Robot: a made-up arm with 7 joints. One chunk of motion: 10 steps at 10 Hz.
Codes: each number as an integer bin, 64 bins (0 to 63) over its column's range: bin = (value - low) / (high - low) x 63, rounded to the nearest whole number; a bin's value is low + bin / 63 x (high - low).
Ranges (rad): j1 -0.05..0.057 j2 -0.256..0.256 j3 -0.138..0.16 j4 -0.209..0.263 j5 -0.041..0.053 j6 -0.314..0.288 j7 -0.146..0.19
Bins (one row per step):
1: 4 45 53 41 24 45 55
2: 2 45 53 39 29 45 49
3: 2 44 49 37 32 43 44
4: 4 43 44 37 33 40 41
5: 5 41 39 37 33 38 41
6: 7 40 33 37 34 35 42
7: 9 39 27 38 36 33 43
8: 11 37 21 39 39 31 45
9: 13 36 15 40 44 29 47
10: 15 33 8 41 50 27 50
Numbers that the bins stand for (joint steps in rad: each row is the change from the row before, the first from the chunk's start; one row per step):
1: -0.04321 0.10971 0.11270 0.09817 -0.00519 0.11600 0.14733
2: -0.04660 0.10971 0.11270 0.08319 0.00227 0.11600 0.11533
3: -0.04660 0.10159 0.09378 0.06821 0.00675 0.09689 0.08867
4: -0.04321 0.09346 0.07013 0.06821 0.00824 0.06822 0.07267
5: -0.04151 0.07721 0.04648 0.06821 0.00824 0.04911 0.07267
6: -0.03811 0.06908 0.01810 0.06821 0.00973 0.02044 0.07800
7: -0.03471 0.06095 -0.01029 0.07570 0.01271 0.00133 0.08333
8: -0.03132 0.04470 -0.03867 0.08319 0.01719 -0.01778 0.09400
9: -0.02792 0.03657 -0.06705 0.09068 0.02465 -0.03689 0.10467
10: -0.02452 0.01219 -0.10016 0.09817 0.03360 -0.05600 0.12067

